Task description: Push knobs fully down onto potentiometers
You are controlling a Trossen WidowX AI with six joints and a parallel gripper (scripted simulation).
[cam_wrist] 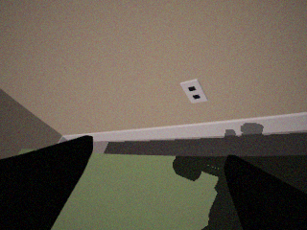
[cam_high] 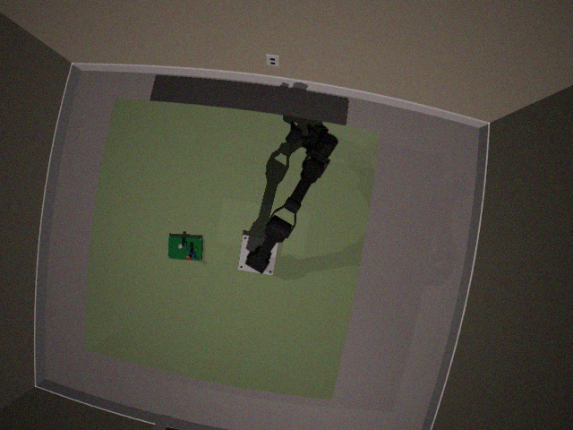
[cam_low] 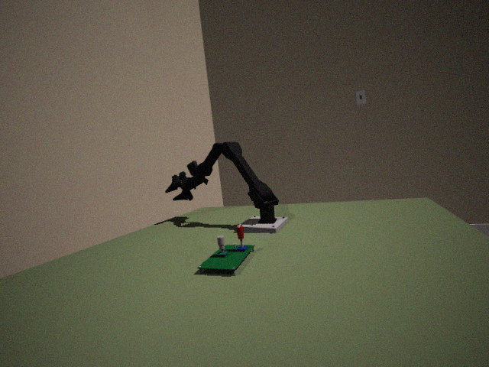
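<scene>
Right now the red knob is 560 mm to the left of my gripper tip, 450 mm ahead of it and 70 mm below it. Also, from my gripper tip: grey knob: 520 mm to the left, 500 mm ahead, 80 mm below.
</scene>
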